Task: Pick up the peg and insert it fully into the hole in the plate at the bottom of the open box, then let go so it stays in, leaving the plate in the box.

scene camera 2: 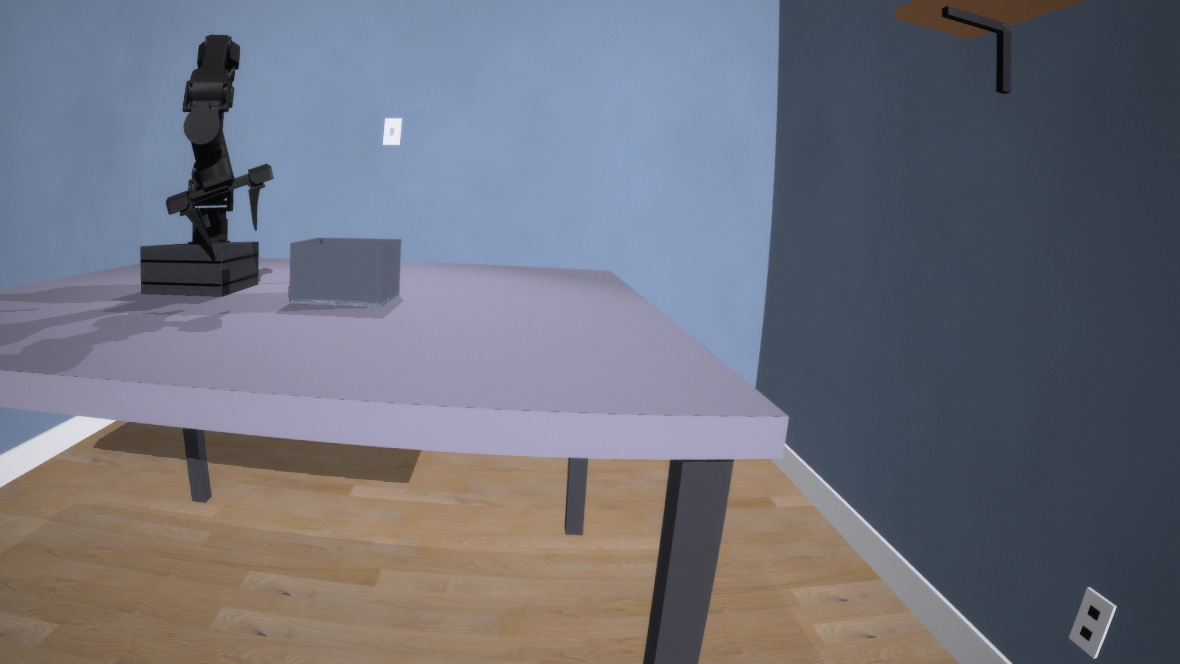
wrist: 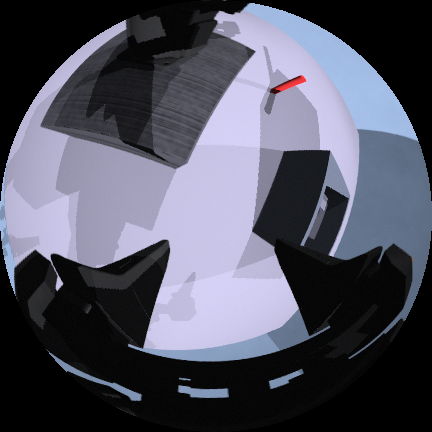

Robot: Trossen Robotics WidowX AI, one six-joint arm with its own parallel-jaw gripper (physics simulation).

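Places are measured from the arm's base along level axes (x ahead, y left, z up), in millimetres.
Pixels of known places: gripper, fingertip midpoint: [scene camera 2: 233, 238] [wrist: 223, 245]; arm's base at its link origin: [wrist: 162, 46].
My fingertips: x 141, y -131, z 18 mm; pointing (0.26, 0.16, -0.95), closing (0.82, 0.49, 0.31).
Observation:
Ahead of a thing's pixels: the offset from my fingertips to its top centre. Level surfaces: height alone.
The red peg @(9 mm ahead, 274 mm left, 24 mm down) [wrist: 289, 84] appears to stand upright on the table at the upper right of the wrist view, with thin shadows spreading from its foot. It cannot be made out in the scene view. The grey open box @(178 mm ahead, 100 mm left, 6 mm down) [scene camera 2: 344, 274] [wrist: 292, 195] stands on the table, to the right of the robot base. The plate and its hole cannot be clearly made out inside it. My gripper [scene camera 2: 234, 241] [wrist: 223, 245] is open and empty, its fingers wide apart. In the scene view it hangs left of the box, in front of the arm; the peg is well away from the fingertips.
The dark robot base block [scene camera 2: 181, 268] [wrist: 135, 100] stands on the pale table @(104 mm down) [scene camera 2: 495, 346] [wrist: 225, 185], left of the box. In the wrist view the peg is beyond the box, on the base block's right side. A shelf [scene camera 2: 990, 12] is high on the right wall.

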